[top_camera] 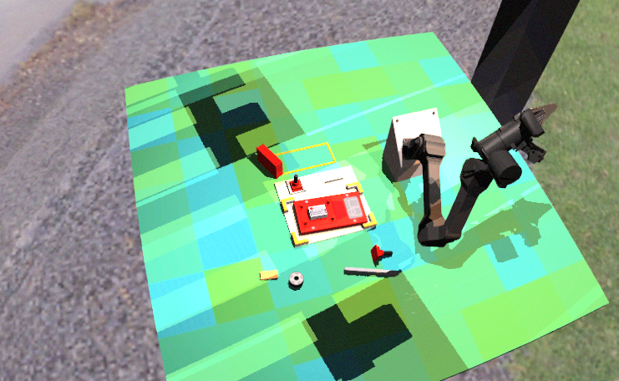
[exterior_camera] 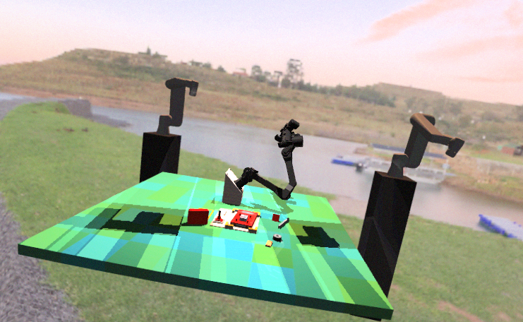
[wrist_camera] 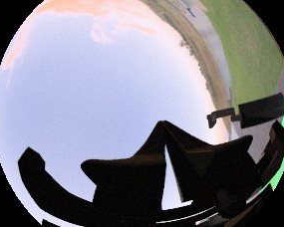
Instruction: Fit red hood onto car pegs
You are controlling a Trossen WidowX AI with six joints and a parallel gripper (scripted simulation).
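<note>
My gripper tip is now 620 mm short of the red hood, 300 mm to the left of it and 490 mm above it. From my gripper tip the other things lie so: grey rod 400 mm ahead, 100 mm to the left, 520 mm below; orange block 680 mm ahead, 60 mm to the left, 520 mm below.
</note>
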